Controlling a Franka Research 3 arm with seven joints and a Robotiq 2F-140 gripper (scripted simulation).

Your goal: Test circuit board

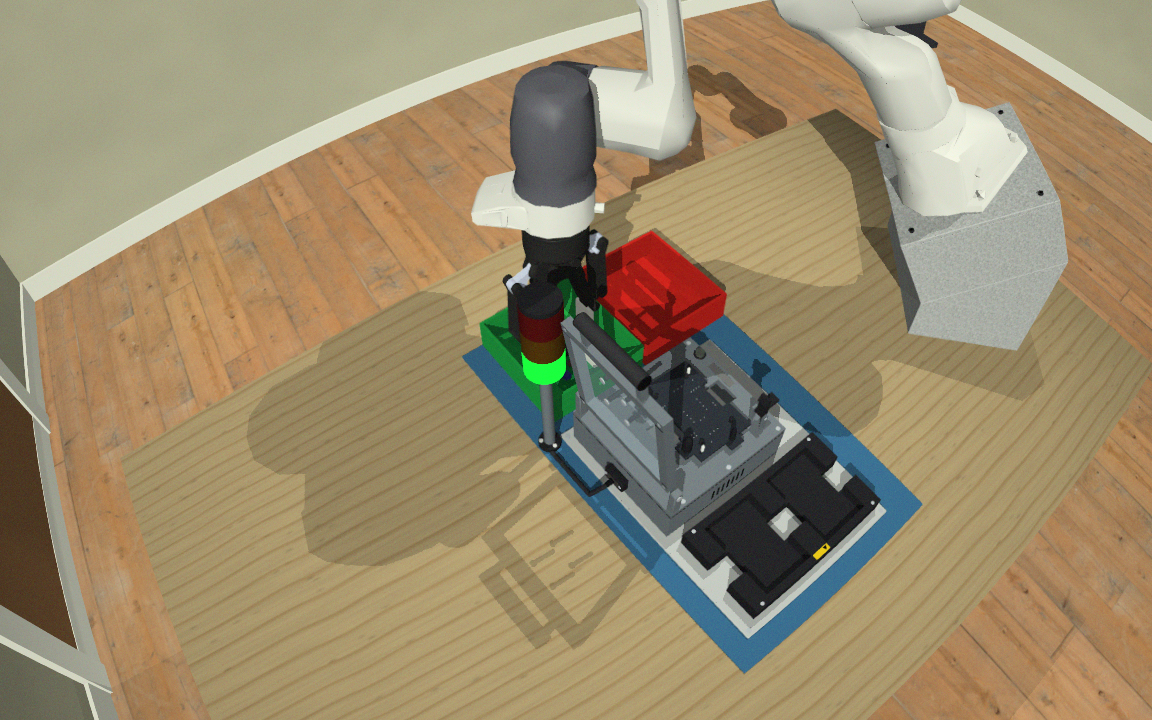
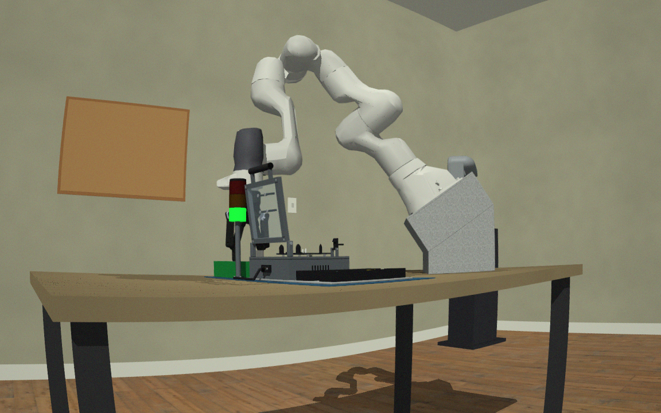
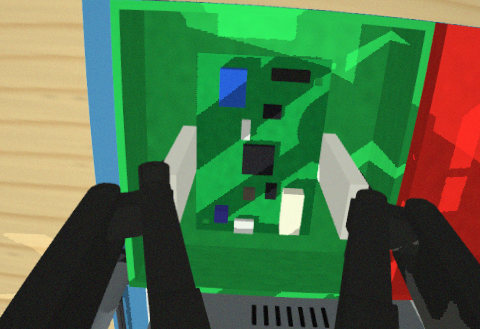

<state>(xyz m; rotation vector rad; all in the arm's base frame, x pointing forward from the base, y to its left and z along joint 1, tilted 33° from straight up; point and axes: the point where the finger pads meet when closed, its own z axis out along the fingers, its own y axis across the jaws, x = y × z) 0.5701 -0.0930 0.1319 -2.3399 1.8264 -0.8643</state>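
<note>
My gripper is now 30 mm above the green bin. The rest, counted from my hand: red bin: 150 mm behind, 20 mm to the right, 30 mm below; then green circuit board: 20 mm below; then tester plate: 70 mm behind, 200 mm to the left, 30 mm above.
</note>
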